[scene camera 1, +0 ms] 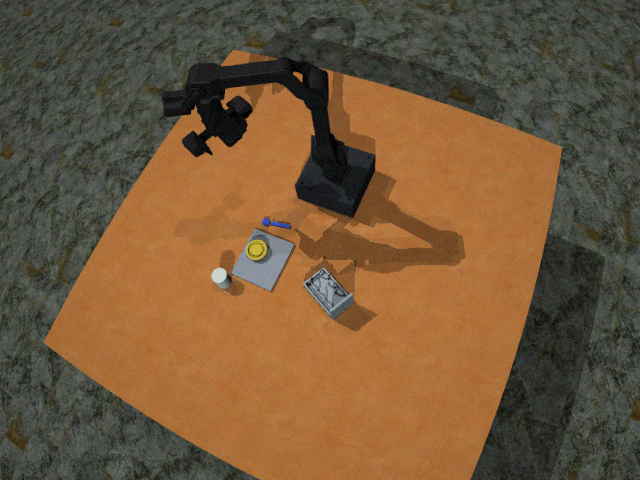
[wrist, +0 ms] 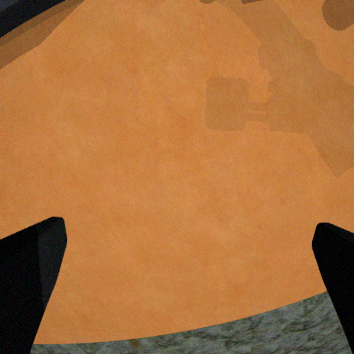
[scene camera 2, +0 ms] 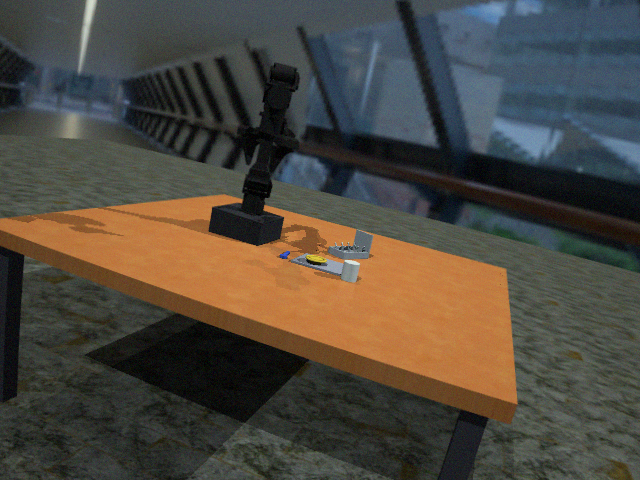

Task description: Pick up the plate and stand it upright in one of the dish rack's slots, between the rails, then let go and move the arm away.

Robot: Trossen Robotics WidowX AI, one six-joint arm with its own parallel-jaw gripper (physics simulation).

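The small yellow round plate lies flat on a grey square board. The grey dish rack stands on the table, apart from the board, with a taller panel at one end and thin rails inside; its slots are too small to make out clearly. My gripper is open and empty, high above the table and well away from plate and rack. In the wrist view its two black fingers stand wide apart, with table and floor beyond. Neither plate nor rack shows in the wrist view.
A white cylinder stands beside the board's corner. A small blue spoon-like thing lies between the board and the arm's black base. The orange table carries shadows of the arm.
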